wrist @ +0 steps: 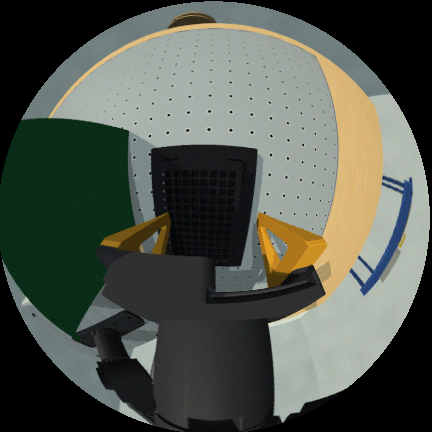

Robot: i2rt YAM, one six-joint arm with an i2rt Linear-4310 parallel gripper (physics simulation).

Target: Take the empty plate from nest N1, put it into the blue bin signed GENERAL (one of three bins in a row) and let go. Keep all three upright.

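Frame: origin at the arm's base, x ahead, y left, z up, level; centimetres.
Where they show: gripper, between the fingertips: point(213, 217); arm's base, origin of its link: point(104, 330).
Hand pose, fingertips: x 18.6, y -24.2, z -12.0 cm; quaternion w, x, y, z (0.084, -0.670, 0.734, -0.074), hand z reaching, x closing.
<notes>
Things, the pixels of their top centre, and the offset from my fingertips. "pt": a spot on its surface instead. Level surfaces: height alone.
- black rectangular plate, centre of its top: point(198, 220) dz -0.3, dx -0.3, dy +1.6 cm
- grey perforated table top, height of its surface: dz -2.9 cm
- large dark green panel, a spot on its surface: point(65, 200) pt dz +7.2, dx +5.5, dy +11.5 cm
A black rectangular plate point(202, 192) with a grid of many square wells, with nothing visible in them, lies flat near the middle of the wrist view. Its near end is partly hidden by the gripper body. No nest label shows. My gripper point(213, 217) is open, with its two orange fingers wide apart and nothing held. In the view the left fingertip overlaps the plate's left edge and the right fingertip is just right of its right edge; the height between them is hard to tell. The blue bin signed GENERAL does not show in the wrist view.
The grey perforated table top point(220, 80) has a light wooden border point(360, 165) on the right. A large dark green panel point(65, 200) fills the left side. A blue curved frame point(398, 230) is beyond the right edge. A round brown object point(192, 20) is beyond the far edge.
</notes>
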